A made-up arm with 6 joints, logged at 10 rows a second.
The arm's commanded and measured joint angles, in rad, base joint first. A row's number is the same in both.
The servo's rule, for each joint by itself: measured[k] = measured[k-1] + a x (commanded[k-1-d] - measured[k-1]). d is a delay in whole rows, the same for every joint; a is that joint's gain. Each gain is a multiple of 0.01, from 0.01 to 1. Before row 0 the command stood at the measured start. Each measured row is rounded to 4 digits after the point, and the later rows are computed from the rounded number. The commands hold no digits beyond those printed.
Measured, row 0:
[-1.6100, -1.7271, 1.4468, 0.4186, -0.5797, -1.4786]
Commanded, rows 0 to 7:
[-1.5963, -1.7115, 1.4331, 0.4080, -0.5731, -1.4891]
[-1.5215, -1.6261, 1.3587, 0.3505, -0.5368, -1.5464]
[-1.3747, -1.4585, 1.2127, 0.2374, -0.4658, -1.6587]
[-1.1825, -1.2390, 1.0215, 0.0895, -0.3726, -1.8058]
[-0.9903, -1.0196, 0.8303, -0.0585, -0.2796, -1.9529]
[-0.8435, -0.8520, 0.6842, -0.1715, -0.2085, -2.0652]
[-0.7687, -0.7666, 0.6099, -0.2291, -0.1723, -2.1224]
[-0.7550, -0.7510, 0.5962, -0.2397, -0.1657, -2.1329]
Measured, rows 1 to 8:
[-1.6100, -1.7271, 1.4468, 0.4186, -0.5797, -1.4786]
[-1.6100, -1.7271, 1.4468, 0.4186, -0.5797, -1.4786]
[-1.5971, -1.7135, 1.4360, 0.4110, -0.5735, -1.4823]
[-1.5260, -1.6375, 1.3749, 0.3674, -0.5390, -1.5047]
[-1.3838, -1.4818, 1.2468, 0.2738, -0.4702, -1.5586]
[-1.1946, -1.2706, 1.0688, 0.1411, -0.3785, -1.6451]
[-1.0026, -1.0522, 0.8804, -0.0026, -0.2855, -1.7528]
[-0.8530, -0.8780, 0.7254, -0.1242, -0.2131, -1.8621]
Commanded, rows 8 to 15:
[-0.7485, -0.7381, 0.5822, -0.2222, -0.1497, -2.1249]
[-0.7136, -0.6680, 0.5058, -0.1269, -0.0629, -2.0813]
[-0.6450, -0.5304, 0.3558, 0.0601, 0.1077, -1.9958]
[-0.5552, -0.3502, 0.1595, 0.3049, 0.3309, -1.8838]
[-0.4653, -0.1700, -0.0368, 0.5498, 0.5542, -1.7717]
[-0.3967, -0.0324, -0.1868, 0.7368, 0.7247, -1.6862]
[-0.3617, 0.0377, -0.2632, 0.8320, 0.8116, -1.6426]
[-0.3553, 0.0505, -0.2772, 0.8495, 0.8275, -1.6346]
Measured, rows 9 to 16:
[-0.7738, -0.7811, 0.6342, -0.1997, -0.1747, -1.9532]
[-0.7561, -0.7549, 0.6042, -0.2285, -0.1662, -2.0161]
[-0.7490, -0.7403, 0.5868, -0.2240, -0.1507, -2.0542]
[-0.7157, -0.6774, 0.5228, -0.1541, -0.0682, -2.0637]
[-0.6492, -0.5495, 0.3909, 0.0001, 0.0971, -2.0399]
[-0.5608, -0.3761, 0.2081, 0.2196, 0.3169, -1.9853]
[-0.4710, -0.1968, 0.0146, 0.4573, 0.5400, -1.9105]
[-0.4012, -0.0538, -0.1445, 0.6585, 0.7136, -1.8320]

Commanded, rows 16 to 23:
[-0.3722, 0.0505, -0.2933, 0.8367, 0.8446, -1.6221]
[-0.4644, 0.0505, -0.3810, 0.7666, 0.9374, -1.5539]
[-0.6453, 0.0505, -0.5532, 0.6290, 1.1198, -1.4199]
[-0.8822, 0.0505, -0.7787, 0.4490, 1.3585, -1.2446]
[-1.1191, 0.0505, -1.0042, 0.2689, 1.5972, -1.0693]
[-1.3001, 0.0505, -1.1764, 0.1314, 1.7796, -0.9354]
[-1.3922, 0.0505, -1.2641, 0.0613, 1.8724, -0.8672]
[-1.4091, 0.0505, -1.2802, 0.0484, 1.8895, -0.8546]
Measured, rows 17 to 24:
[-0.3641, 0.0258, -0.2383, 0.7834, 0.8057, -1.7657]
[-0.3558, 0.0473, -0.2690, 0.8310, 0.8262, -1.7198]
[-0.3712, 0.0501, -0.2882, 0.8351, 0.8435, -1.6856]
[-0.4588, 0.0504, -0.3615, 0.7858, 0.9318, -1.6395]
[-0.6341, 0.0505, -0.5129, 0.6729, 1.1085, -1.5626]
[-0.8673, 0.0505, -0.7229, 0.5117, 1.3435, -1.4513]
[-1.1040, 0.0505, -0.9451, 0.3369, 1.5820, -1.3176]
[-1.2883, 0.0505, -1.1278, 0.1889, 1.7677, -1.1838]

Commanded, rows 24 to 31:
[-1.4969, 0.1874, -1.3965, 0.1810, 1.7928, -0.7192]
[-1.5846, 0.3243, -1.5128, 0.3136, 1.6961, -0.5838]
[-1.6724, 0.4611, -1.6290, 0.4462, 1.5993, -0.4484]
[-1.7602, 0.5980, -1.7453, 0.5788, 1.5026, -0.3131]
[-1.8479, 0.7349, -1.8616, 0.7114, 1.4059, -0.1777]
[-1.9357, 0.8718, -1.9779, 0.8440, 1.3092, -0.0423]
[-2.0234, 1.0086, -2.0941, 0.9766, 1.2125, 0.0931]
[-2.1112, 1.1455, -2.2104, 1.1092, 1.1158, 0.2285]
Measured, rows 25 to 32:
[-1.3860, 0.0505, -1.2355, 0.0970, 1.8661, -1.0730]
[-1.4077, 0.0505, -1.2708, 0.0620, 1.8881, -0.9966]
[-1.4915, 0.1696, -1.3701, 0.1477, 1.7985, -0.8995]
[-1.5790, 0.3042, -1.4828, 0.2671, 1.7022, -0.7890]
[-1.6668, 0.4407, -1.5983, 0.3961, 1.6055, -0.6698]
[-1.7546, 0.5776, -1.7144, 0.5276, 1.5088, -0.5450]
[-1.8423, 0.7145, -1.8307, 0.6599, 1.4121, -0.4164]
[-1.9301, 0.8514, -1.9470, 0.7925, 1.3154, -0.2855]

